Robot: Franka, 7 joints.
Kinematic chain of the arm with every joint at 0, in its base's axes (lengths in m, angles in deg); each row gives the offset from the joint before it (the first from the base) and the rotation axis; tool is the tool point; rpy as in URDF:
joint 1: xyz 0 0 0.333 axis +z
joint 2: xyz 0 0 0 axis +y
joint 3: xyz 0 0 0.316 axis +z
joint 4: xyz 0.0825 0 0 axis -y
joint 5: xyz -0.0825 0 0.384 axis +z
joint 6: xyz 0 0 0 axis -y
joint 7: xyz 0.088 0 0 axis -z
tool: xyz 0 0 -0.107 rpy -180 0 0
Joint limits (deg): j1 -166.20..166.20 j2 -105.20..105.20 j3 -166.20..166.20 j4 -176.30..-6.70 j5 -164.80..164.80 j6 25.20..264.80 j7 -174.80..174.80
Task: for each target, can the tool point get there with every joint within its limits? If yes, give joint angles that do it. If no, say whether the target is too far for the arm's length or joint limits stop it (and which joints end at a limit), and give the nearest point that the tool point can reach.
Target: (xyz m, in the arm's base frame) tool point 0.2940 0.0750 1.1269
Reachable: yes | joints 103.34 -10.93 -64.44 -38.97 128.70 135.55 13.42
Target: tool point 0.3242 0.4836 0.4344
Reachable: yes | joints 125.93 48.26 -92.45 -124.81 -39.28 209.23 -42.02
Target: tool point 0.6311 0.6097 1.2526
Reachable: no: too far | nearest point 0.4259 0.4115 0.9537 | short by 0.413 m
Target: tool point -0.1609 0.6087 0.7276
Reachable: yes | joints 44.51 59.89 103.09 -80.69 77.67 116.05 -32.18
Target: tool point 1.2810 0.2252 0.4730
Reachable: no: too far | nearest point 0.8401 0.1477 0.4248 | short by 0.450 m
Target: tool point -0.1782 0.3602 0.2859
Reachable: yes | joints 26.06 65.66 102.02 -149.76 -93.86 75.87 -105.48
